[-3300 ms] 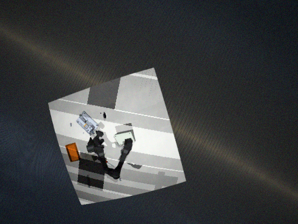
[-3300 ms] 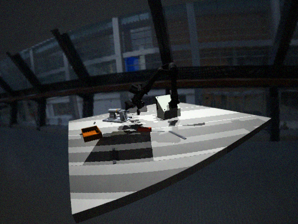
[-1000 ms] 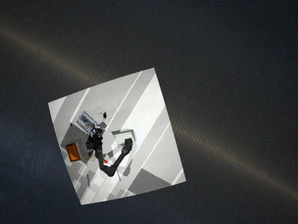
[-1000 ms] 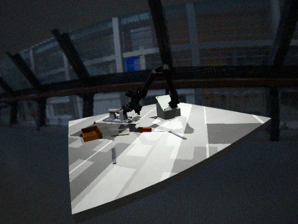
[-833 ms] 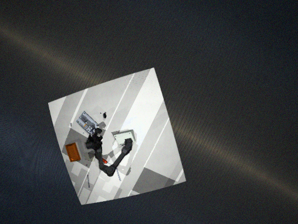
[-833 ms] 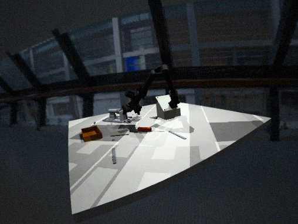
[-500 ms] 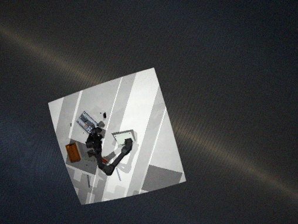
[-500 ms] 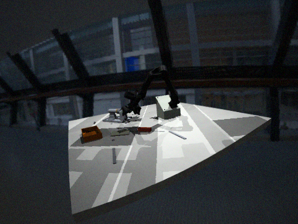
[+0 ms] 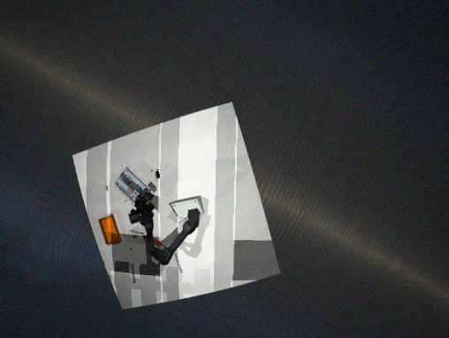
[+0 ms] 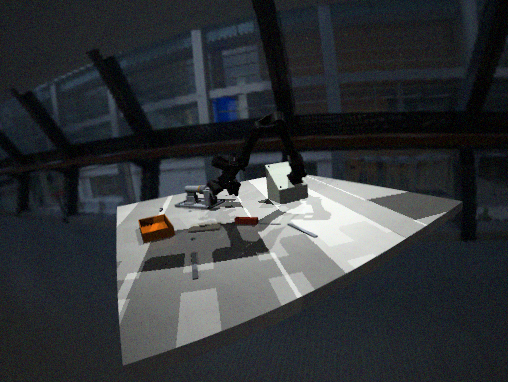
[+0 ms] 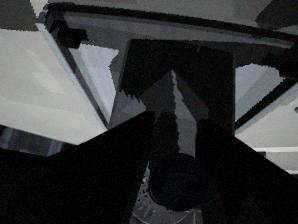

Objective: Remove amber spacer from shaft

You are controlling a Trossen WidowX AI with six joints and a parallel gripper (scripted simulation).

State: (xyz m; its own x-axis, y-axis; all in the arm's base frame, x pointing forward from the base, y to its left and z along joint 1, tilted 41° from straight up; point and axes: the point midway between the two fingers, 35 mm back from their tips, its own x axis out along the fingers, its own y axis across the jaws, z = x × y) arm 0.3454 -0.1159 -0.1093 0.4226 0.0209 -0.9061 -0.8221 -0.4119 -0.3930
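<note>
Right now the thin shaft is 3 cm ahead of my gripper tip, 5 cm to the right of it and 3 cm above it. The rest, counted from my gripper tip: cream card (14 cm ahead, 28 cm to the left, 5 cm below); then dark object (16 cm behind, 12 cm to the right, 3 cm below); then spacer (5 cm ahead, 7 cm to the right, 2 cm above).
</note>
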